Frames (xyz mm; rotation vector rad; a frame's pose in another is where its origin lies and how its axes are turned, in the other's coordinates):
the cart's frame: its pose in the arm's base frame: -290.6 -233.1 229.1 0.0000 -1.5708 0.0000
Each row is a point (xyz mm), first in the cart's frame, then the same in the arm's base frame.
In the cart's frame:
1: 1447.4 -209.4 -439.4
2: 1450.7 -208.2 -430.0
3: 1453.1 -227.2 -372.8
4: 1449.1 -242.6 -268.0
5: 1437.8 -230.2 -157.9
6: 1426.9 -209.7 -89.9
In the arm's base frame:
1: 148.8 -442.5 1676.5
2: 139.4 -441.3 1679.8
3: 82.2 -460.3 1682.2
4: -22.6 -475.7 1678.2
5: -132.7 -463.3 1666.9
6: -200.7 -442.8 1656.0

